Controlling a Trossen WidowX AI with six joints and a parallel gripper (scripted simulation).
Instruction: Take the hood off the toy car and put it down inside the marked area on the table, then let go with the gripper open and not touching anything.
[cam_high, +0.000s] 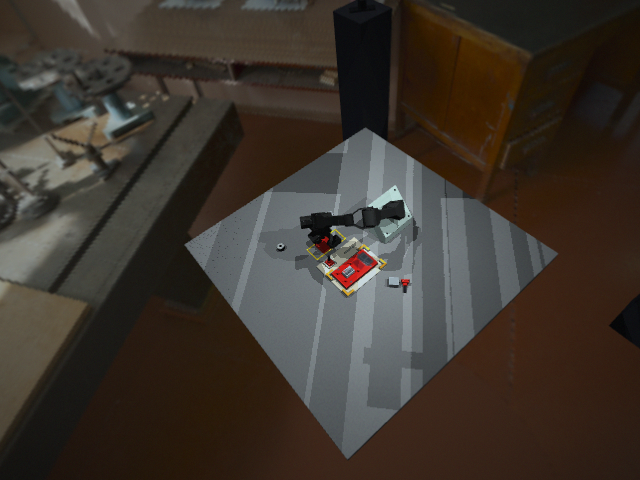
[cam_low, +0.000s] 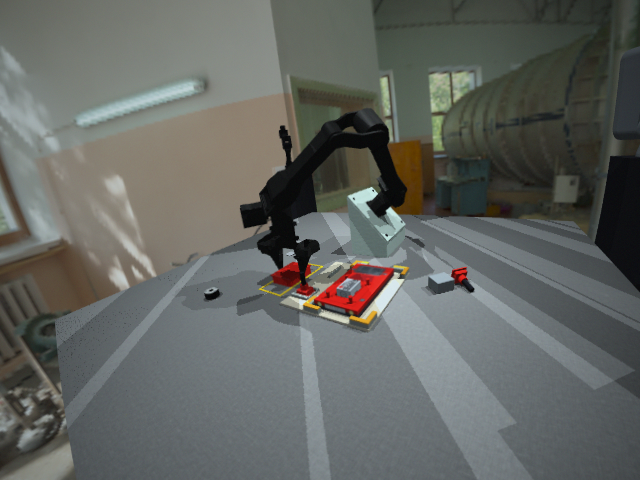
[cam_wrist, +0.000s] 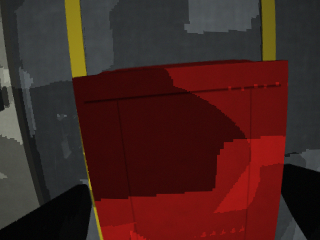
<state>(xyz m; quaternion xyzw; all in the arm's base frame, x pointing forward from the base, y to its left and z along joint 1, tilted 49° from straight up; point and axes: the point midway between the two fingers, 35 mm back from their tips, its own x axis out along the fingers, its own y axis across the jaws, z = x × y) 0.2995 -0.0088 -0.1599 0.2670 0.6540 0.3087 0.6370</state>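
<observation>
The red hood lies right at my gripper tip. Round my gripper tip: black wheel (18 cm ahead, 14 cm to the right).
</observation>
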